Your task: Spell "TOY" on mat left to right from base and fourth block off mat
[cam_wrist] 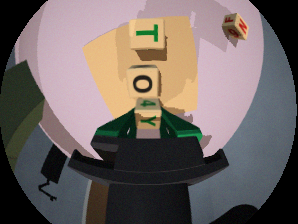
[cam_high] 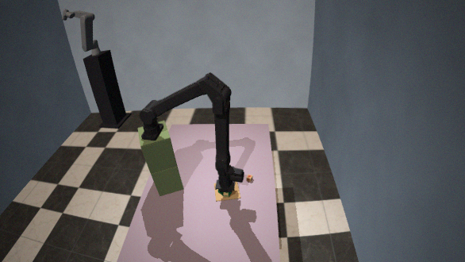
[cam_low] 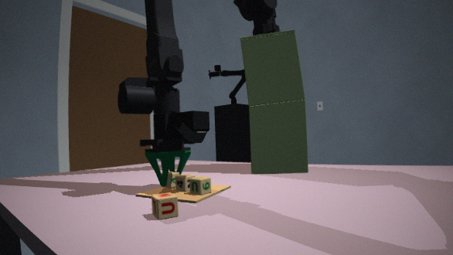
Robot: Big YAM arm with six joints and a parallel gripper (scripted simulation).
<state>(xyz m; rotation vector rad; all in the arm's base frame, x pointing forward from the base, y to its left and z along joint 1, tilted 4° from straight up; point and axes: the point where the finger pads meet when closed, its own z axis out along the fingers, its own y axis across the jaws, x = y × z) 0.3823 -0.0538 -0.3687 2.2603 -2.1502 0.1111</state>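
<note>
Now: hand 5 cm to the right of the black-lettered block and 1 cm past it. Also, from my hand: letter block (right at my hand); then tan mat (5 cm to the left, 2 cm below, 1 cm behind).
</note>
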